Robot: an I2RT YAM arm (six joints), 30 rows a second.
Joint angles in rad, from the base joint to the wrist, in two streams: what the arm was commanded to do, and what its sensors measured. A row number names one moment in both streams.
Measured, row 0:
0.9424 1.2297 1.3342 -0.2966 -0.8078 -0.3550
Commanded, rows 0 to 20:
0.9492 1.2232 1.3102 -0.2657 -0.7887 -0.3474
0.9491 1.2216 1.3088 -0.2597 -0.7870 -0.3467
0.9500 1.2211 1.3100 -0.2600 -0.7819 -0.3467
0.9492 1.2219 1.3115 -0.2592 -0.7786 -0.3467
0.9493 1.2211 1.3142 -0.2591 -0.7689 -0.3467
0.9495 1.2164 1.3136 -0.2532 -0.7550 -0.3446
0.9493 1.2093 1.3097 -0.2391 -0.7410 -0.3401
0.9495 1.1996 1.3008 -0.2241 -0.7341 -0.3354
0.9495 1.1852 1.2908 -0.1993 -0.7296 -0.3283
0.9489 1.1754 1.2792 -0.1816 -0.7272 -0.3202
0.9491 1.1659 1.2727 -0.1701 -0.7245 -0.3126
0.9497 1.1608 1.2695 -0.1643 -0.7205 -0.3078
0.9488 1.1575 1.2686 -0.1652 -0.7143 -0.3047
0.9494 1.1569 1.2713 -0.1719 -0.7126 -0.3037
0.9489 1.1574 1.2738 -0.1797 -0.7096 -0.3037
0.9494 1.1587 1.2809 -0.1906 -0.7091 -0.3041
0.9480 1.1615 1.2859 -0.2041 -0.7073 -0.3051
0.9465 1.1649 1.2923 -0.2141 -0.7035 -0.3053
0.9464 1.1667 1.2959 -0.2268 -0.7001 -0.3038
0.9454 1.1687 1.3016 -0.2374 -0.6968 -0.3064
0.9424 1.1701 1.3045 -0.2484 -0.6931 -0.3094
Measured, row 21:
0.9482 1.1938 1.2686 -0.2489 -0.7136 -0.3248
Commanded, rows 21 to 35:
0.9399 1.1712 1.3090 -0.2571 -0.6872 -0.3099
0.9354 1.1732 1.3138 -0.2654 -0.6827 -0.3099
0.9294 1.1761 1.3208 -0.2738 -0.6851 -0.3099
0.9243 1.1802 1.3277 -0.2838 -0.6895 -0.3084
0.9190 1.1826 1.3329 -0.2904 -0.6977 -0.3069
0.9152 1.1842 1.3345 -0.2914 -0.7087 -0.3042
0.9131 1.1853 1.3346 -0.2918 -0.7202 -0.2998
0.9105 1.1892 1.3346 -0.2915 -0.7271 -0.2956
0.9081 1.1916 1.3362 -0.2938 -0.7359 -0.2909
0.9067 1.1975 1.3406 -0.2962 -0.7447 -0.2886
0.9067 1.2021 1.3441 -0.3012 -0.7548 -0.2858
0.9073 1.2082 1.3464 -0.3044 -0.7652 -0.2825
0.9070 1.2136 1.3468 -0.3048 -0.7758 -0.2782
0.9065 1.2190 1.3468 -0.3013 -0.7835 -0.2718
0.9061 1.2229 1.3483 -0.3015 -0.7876 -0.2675
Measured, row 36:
0.9085 1.2087 1.2945 -0.3294 -0.7353 -0.2993
